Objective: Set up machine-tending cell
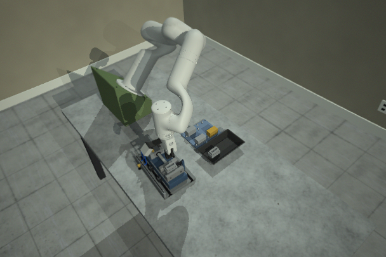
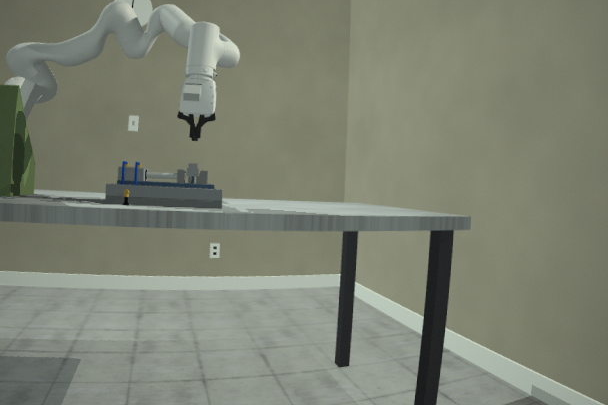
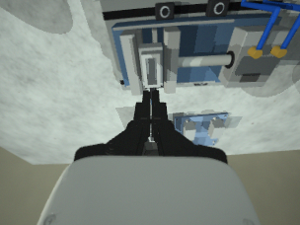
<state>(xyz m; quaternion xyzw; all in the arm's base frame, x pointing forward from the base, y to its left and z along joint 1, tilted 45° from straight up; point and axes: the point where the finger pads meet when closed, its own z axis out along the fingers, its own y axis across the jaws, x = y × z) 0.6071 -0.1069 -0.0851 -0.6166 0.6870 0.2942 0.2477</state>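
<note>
The fixed jaw is 12 cm below my hand and 3 cm ahead of it. The rest, counted from my hand: moving jaw (12 cm below, 3 cm behind, 1 cm to the left); cylinder rod (12 cm below, 9 cm behind, 1 cm to the left); vise (16 cm below, 7 cm behind, 1 cm to the left).
</note>
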